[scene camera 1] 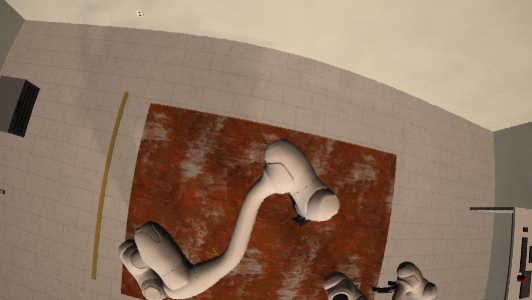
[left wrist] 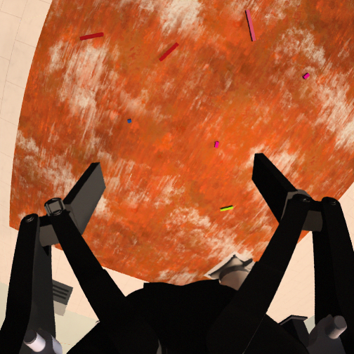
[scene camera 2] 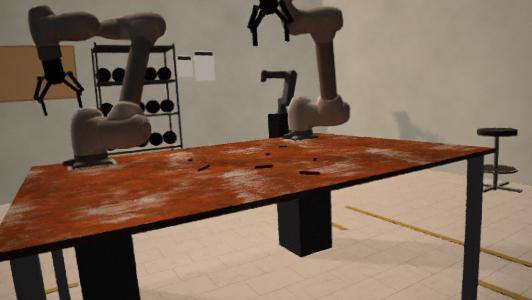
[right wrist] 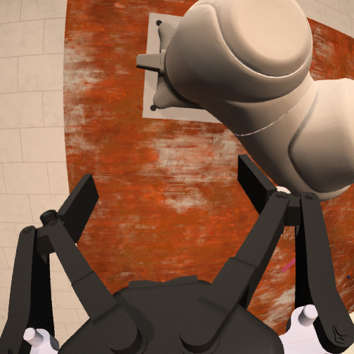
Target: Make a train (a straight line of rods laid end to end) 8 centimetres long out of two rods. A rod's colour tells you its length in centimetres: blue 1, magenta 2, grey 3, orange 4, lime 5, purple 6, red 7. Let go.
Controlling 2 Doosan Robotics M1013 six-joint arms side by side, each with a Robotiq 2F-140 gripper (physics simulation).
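Frame: origin at the left arm's base, x right, y ahead, z up, level; metres.
Seen in the pictures: left gripper, fingertip midpoint: (scene camera 1: 289, 203) (scene camera 2: 270, 43); right gripper, fingertip midpoint: (scene camera 1: 380, 285) (scene camera 2: 63, 111); left arm's base, origin of the base link: (scene camera 2: 300, 138); right arm's base, origin of the base link: (scene camera 2: 92, 164).
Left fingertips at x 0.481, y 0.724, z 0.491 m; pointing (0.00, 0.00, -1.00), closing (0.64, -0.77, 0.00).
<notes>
Pixels of each thing's top centre, then the offset from my left fingertips to it. Level surfaces: height alone.
- small blue rod, middle of its top: (scene camera 2: 315, 158) dx -0.141, dy +0.077, dz -0.481 m
- lime rod, middle of its top: (scene camera 2: 283, 145) (scene camera 1: 215, 251) dx -0.209, dy -0.402, dz -0.481 m
- rust-coloured table, its level: dz -0.491 m
In the left wrist view, two red rods (left wrist: 91, 36) (left wrist: 169, 51) and a long pinkish-red rod (left wrist: 250, 25) (right wrist: 289, 265) lie apart at the top. A small blue rod (left wrist: 129, 120) (scene camera 2: 315, 159) lies left of centre. Two short magenta rods (left wrist: 216, 144) (left wrist: 306, 76) lie apart. A lime rod (left wrist: 226, 208) (scene camera 2: 283, 146) (scene camera 1: 215, 251) lies nearer the left arm's base. No rods touch. My left gripper (left wrist: 177, 170) (scene camera 2: 271, 42) is open and empty, high above the table. My right gripper (right wrist: 165, 176) (scene camera 2: 63, 110) is open and empty, raised beyond the rods' area.
The rust-coloured table (scene camera 2: 150, 200) (scene camera 1: 170, 150) carries both arm bases. In scene camera 1 the left arm (scene camera 1: 245, 220) stretches across the table and hides part of it. A dumbbell rack (scene camera 2: 134, 48) and a stool (scene camera 2: 496, 132) stand beyond the table.
</notes>
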